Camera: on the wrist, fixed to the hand. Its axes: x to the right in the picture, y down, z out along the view.
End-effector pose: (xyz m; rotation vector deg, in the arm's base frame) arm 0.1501 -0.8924 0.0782 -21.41 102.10 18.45
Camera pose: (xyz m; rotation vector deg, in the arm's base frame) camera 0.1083 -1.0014 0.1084 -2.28 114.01 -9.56
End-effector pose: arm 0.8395 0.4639 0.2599 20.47 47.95 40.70
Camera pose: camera 0.8004 0.3995 0.1658 42.75 69.38 31.18
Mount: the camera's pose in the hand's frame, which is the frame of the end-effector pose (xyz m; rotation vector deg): -0.0112 -0.0811 -0.0885 28.74 11.78 0.54
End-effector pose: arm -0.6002 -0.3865 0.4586 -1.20 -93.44 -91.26
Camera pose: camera -0.5897 -0.4701 0.3723 21.99 -103.88 -63.01
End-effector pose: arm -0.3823 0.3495 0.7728 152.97 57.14 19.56
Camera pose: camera -0.4669 0.4158 0.8274 -151.36 -61.52 -20.35
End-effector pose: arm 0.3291 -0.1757 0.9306 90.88 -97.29 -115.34
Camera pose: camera 0.4399 -0.1982 0.8888 -100.12 121.93 77.64
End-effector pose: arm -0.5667 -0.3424 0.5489 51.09 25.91 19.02
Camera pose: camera -0.6139 -0.3361 0.4382 77.59 42.42 18.65
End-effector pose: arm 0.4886 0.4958 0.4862 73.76 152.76 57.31
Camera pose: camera 0.4148 0.4032 0.5089 -59.90 -145.57 -22.46
